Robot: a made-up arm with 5 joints. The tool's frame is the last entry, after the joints. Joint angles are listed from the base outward.
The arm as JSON. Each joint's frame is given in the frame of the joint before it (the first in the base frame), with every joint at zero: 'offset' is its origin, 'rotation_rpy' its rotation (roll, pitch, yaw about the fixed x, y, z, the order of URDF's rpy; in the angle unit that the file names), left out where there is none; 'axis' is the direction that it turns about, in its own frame. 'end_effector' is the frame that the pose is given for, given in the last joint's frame.
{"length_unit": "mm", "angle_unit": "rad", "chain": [
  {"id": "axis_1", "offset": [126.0, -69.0, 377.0], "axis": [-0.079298, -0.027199, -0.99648]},
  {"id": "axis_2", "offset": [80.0, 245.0, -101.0], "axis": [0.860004, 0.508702, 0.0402]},
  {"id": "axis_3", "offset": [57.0, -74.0, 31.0], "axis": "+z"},
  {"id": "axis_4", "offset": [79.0, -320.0, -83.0], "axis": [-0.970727, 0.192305, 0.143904]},
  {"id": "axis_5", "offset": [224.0, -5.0, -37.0], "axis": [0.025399, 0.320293, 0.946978]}
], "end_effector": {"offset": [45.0, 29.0, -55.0], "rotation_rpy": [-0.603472, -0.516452, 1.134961]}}
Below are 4 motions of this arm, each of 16 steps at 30 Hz.
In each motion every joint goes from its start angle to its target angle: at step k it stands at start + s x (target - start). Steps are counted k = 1, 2, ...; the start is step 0. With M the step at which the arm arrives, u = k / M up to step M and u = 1 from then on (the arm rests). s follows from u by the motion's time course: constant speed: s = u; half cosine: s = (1 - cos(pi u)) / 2; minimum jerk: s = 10 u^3 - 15 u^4 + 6 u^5.
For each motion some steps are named. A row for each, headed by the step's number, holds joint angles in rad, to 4 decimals.
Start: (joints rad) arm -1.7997 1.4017 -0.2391 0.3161 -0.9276
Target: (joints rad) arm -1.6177 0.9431 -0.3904 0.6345 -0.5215
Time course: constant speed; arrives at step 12
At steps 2, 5, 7, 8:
2: -1.7694 1.3253 -0.2643 0.3692 -0.8599
5: -1.7239 1.2106 -0.3021 0.4488 -0.7584
7: -1.6935 1.1342 -0.3274 0.5018 -0.6907
8: -1.6784 1.0960 -0.3400 0.5284 -0.6569

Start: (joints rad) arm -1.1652 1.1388 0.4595 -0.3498 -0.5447
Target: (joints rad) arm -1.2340 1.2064 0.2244 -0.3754 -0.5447
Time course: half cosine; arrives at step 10
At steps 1, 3, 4, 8, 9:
1: -1.1669 1.1405 0.4537 -0.3504 -0.5447
3: -1.1794 1.1527 0.4110 -0.3551 -0.5447
4: -1.1890 1.1622 0.3783 -0.3586 -0.5447
8: -1.2274 1.1999 0.2469 -0.3730 -0.5447
9: -1.2323 1.2047 0.2302 -0.3748 -0.5447

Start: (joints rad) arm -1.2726 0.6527 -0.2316 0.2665 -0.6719
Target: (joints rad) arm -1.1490 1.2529 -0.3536 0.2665 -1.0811
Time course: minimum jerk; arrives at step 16
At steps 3, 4, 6, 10, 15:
3: -1.2666 0.6820 -0.2375 0.2665 -0.6919
4: -1.2598 0.7148 -0.2442 0.2665 -0.7143
6: -1.2386 0.8179 -0.2652 0.2665 -0.7845
10: -1.1830 1.0877 -0.3200 0.2665 -0.9685
15: -1.1493 1.2516 -0.3533 0.2665 -1.0802

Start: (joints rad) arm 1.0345 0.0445 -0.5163 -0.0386 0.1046
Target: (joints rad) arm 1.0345 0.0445 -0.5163 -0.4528 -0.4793
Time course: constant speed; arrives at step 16
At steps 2, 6, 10, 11, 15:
2: 1.0345 0.0445 -0.5163 -0.0904 0.0316
6: 1.0345 0.0445 -0.5163 -0.1939 -0.1144
10: 1.0345 0.0445 -0.5163 -0.2975 -0.2603
11: 1.0345 0.0445 -0.5163 -0.3234 -0.2968
15: 1.0345 0.0445 -0.5163 -0.4269 -0.4428

